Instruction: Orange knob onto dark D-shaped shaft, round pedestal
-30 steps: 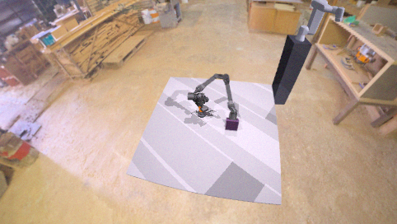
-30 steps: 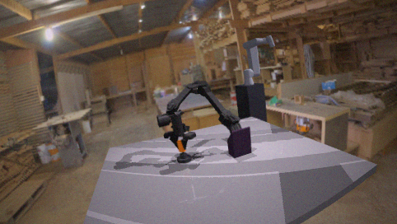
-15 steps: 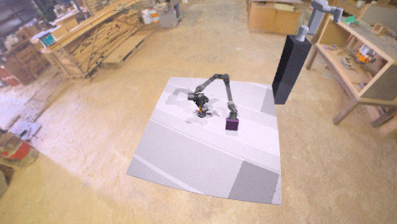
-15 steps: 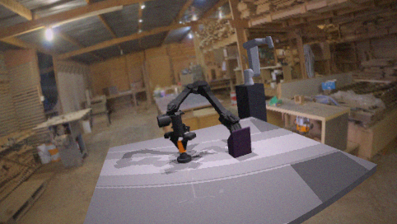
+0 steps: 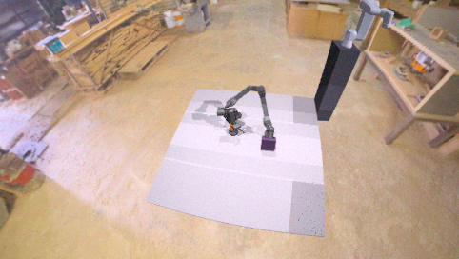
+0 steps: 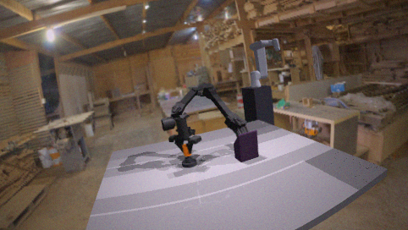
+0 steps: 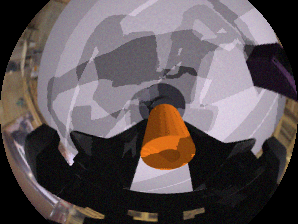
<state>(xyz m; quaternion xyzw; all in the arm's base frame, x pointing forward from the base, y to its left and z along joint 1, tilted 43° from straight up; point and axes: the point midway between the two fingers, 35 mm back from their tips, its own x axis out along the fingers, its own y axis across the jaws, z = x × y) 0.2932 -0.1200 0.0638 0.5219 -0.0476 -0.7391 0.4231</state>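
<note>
Now: gripper tip 20 mm below the orange knob. Round my gripper tip: dark round pedestal: 40 mm below.
</note>
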